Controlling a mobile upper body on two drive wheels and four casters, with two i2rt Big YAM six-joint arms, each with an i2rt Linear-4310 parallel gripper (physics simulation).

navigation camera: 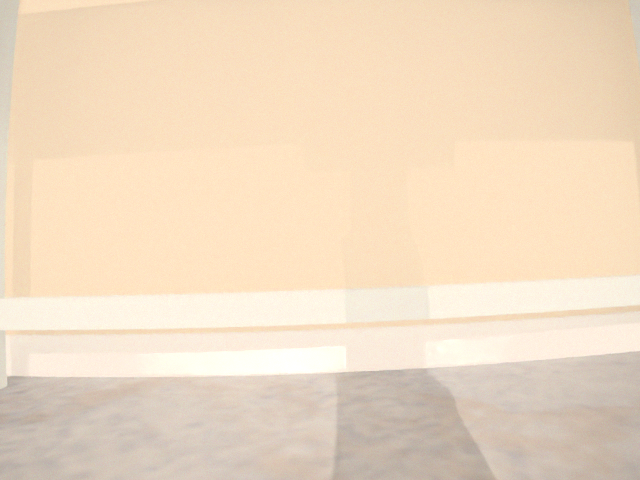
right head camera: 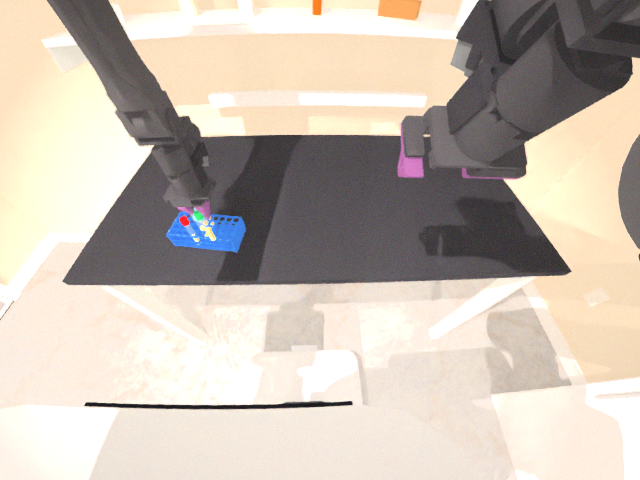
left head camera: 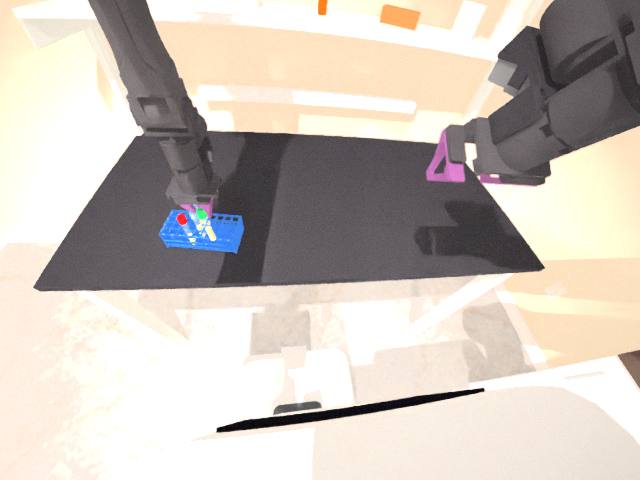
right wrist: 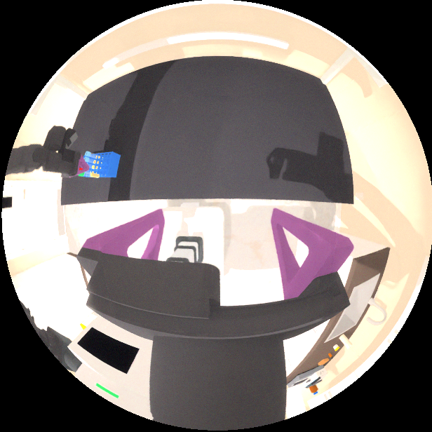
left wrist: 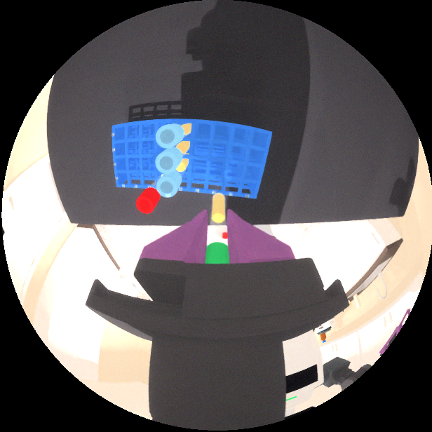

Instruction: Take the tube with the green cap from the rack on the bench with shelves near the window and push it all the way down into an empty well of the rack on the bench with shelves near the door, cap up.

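Frame: origin at the left arm's base, x ahead, y left, z up, level; millimetres.
Seen in the pictures: left gripper, between the fingertips: (right head camera: 205, 217) (left head camera: 207, 216); right gripper, between the fingertips: (right head camera: 431, 172) (left head camera: 454, 177).
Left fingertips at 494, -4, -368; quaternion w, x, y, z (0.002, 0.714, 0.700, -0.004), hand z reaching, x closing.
Note:
Pixels of each thing's top centre, then the offset from my left fingertips to it, as dx, dy, dz. "spot": a spot on its surface instead. Level surfaces: height alone.
- tube with the green cap, a spot on its surface: (left head camera: 201, 213) (right head camera: 198, 215) spot: -26, -3, +39
- blue rack, centre of its top: (left head camera: 201, 224) (right head camera: 204, 225) +35, +40, -70
- tube with a red cap, a spot on its surface: (left head camera: 182, 219) (right head camera: 184, 220) spot: +1, +62, -11
- dark bench top, height of its surface: dz -127
My left gripper (left wrist: 217, 215) is shut on the tube with the green cap (left head camera: 201, 213) (right head camera: 198, 215) (left wrist: 217, 253). The cap sits between the bases of the fingers, and the tube's yellow-filled end points away from the hand. In the left wrist view this end shows just below the near edge of the blue rack (left head camera: 227, 235) (right head camera: 227, 237) (left wrist: 240, 160) (right wrist: 112, 165); in the head views the tube shows over the rack. Whether its tip touches the rack I cannot tell. My right gripper (right wrist: 217, 214) is open and empty, at the right, away from the rack.
A tube with a red cap (left head camera: 182, 219) (right head camera: 184, 221) (left wrist: 148, 200) and several light-blue-topped tubes (left wrist: 168, 161) stand in the rack. The rack stands on a dark bench top (left head camera: 330, 217) (right head camera: 330, 217), left of its middle. Shelves (left head camera: 356, 31) are behind the bench.

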